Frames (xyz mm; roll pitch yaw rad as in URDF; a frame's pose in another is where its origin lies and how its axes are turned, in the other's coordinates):
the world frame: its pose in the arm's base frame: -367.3 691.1 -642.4 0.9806 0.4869 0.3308
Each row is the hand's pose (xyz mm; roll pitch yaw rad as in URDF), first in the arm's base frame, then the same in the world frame.
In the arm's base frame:
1: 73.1 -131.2 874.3 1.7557 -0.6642 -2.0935
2: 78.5 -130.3 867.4 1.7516 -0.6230 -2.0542
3: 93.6 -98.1 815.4 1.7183 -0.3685 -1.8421
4: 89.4 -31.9 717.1 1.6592 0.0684 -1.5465
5: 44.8 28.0 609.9 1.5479 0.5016 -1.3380
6: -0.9 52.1 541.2 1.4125 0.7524 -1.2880
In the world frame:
1: -577.6 659.3 1549.9 3.1145 -0.6172 -3.0605
2: -569.6 655.9 1548.7 3.0999 -0.6390 -3.0024
3: -523.4 641.5 1508.3 2.9197 -0.7455 -2.6158
4: -461.9 611.8 1411.4 2.4056 -0.7454 -1.8950
5: -431.8 563.8 1293.6 1.9429 -0.4849 -1.4014
6: -431.0 520.6 1219.3 1.7284 -0.2636 -1.2670

